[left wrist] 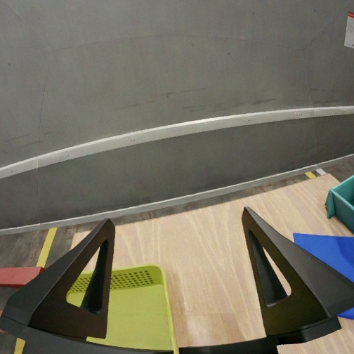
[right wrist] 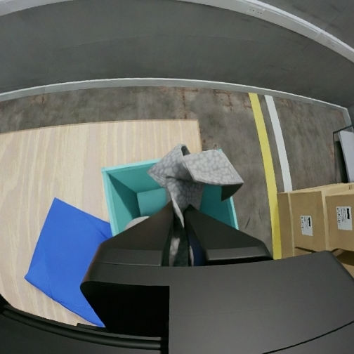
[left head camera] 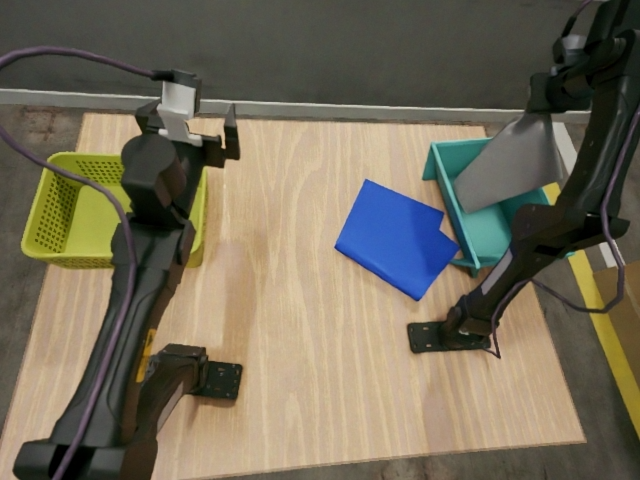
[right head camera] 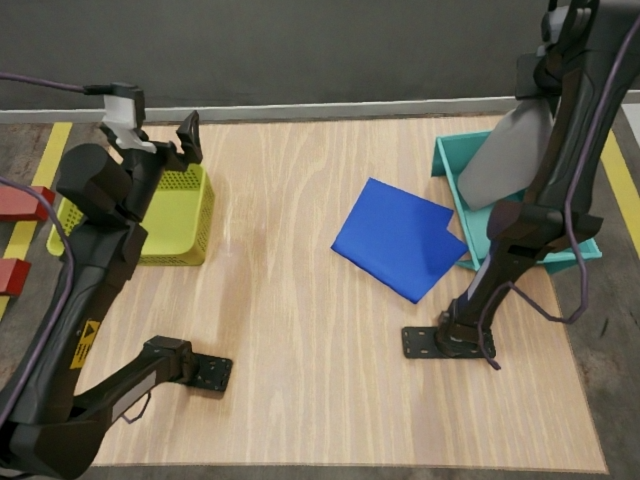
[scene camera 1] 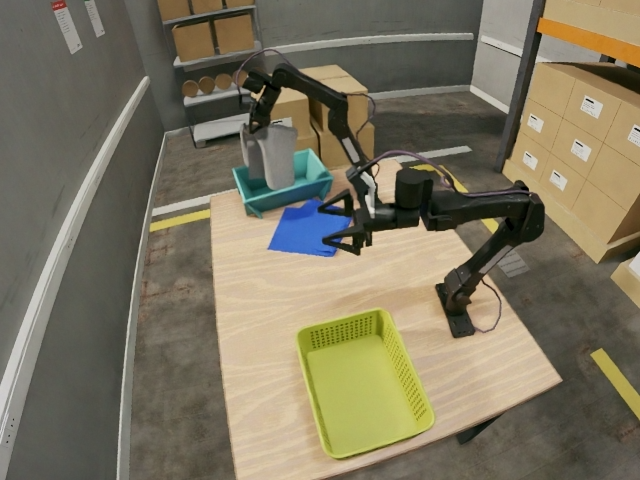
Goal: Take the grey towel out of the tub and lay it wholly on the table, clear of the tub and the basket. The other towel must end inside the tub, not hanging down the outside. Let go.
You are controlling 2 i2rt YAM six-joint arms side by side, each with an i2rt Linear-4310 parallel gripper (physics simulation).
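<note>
The grey towel [left head camera: 509, 167] [right head camera: 504, 160] [scene camera 1: 279, 155] [right wrist: 212, 170] hangs in folds from my right gripper [left head camera: 540, 111] [scene camera 1: 254, 128] [right wrist: 177, 207], which is shut on it above the teal tub [left head camera: 458, 222] [right head camera: 466, 222] [scene camera 1: 314, 189] [right wrist: 113, 205]. The towel's lower edge is over or inside the tub; whether it touches the bottom is unclear. The blue towel [left head camera: 395, 237] [right head camera: 398, 237] [scene camera 1: 309, 230] [left wrist: 332, 250] [right wrist: 67, 255] lies flat on the table beside the tub, one corner close to its wall. My left gripper [left head camera: 191, 104] [scene camera 1: 322, 224] [left wrist: 175, 218] is open and empty, high above the table.
A yellow-green basket [left head camera: 37, 206] [right head camera: 205, 222] [scene camera 1: 306, 382] [left wrist: 167, 300] stands empty at the left in the head views. A grey wall [left head camera: 320, 56] runs behind the table. Cardboard boxes [scene camera 1: 336, 111] [right wrist: 305, 220] stand beyond the tub's end of the table.
</note>
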